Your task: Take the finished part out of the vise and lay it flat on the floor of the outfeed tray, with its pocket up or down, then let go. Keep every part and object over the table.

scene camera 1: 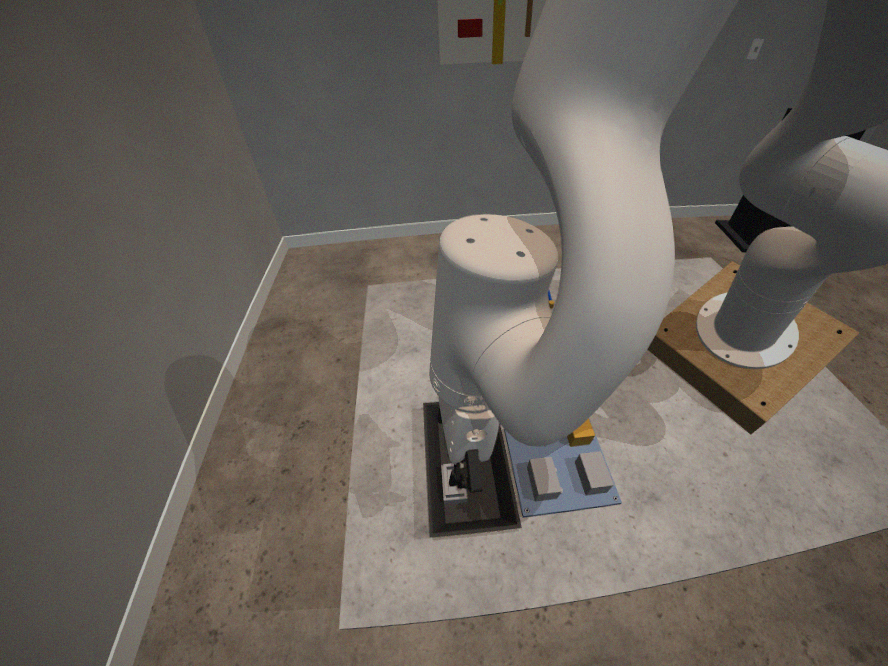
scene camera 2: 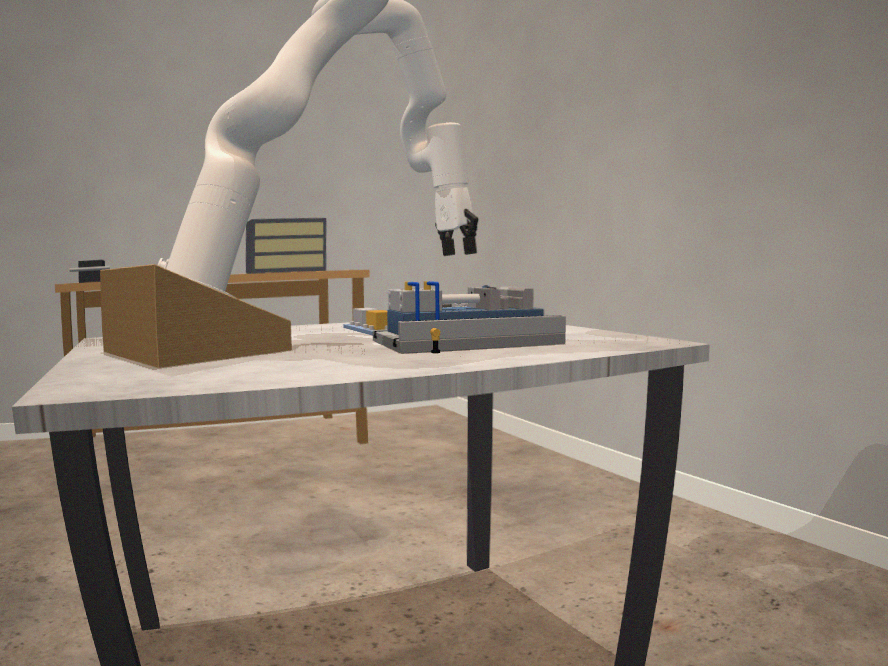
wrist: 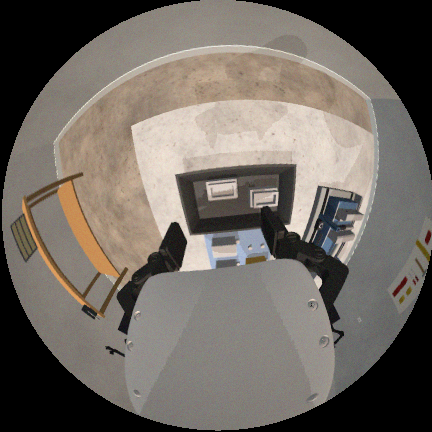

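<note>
My gripper is open and empty, fingers pointing down, above the table and over the dark outfeed tray. In the wrist view, a pale rectangular part lies flat on the tray floor with its pocket up, left of the middle. A second pale part lies flat, pocket up, near the tray's right wall. The two parts are apart. The vise has a blue body; the arm hides it in scene camera 1. Whether its jaws hold anything is too small to tell.
A blue plate with grey blocks and a yellow block stands beside the tray. Blue hooked rods stand up by the vise. A small yellow-topped post is at the vise's near side.
</note>
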